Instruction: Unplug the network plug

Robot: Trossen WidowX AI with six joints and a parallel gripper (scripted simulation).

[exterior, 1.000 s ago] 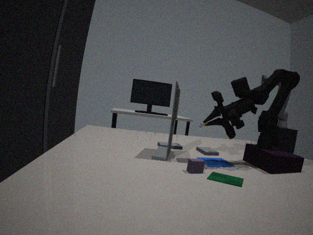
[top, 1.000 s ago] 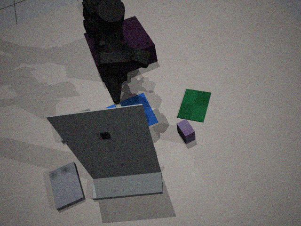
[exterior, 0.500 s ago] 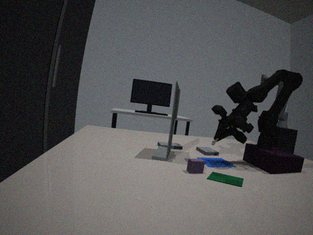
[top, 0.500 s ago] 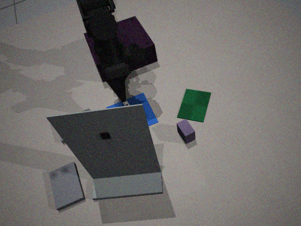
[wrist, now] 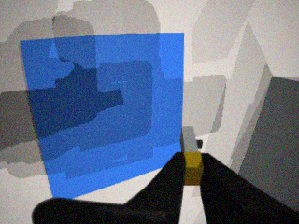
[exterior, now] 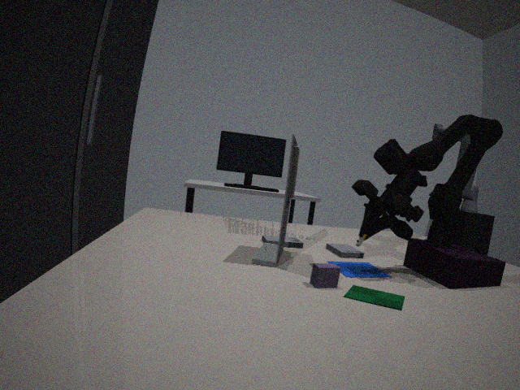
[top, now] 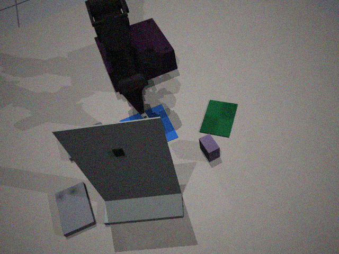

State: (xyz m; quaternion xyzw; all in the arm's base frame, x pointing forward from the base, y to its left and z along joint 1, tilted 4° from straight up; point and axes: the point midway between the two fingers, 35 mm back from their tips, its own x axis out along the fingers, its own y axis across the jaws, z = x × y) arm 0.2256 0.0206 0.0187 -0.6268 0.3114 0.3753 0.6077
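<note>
Right now my gripper tip is 10 mm past the blue marked square and 70 mm above it. From my gripper tip the other things lie so: network plug (right at my gripper tip); purple cube (110 mm ahead, 130 mm to the left, 60 mm below); green flat patch (20 mm ahead, 180 mm to the left, 70 mm below).
</note>
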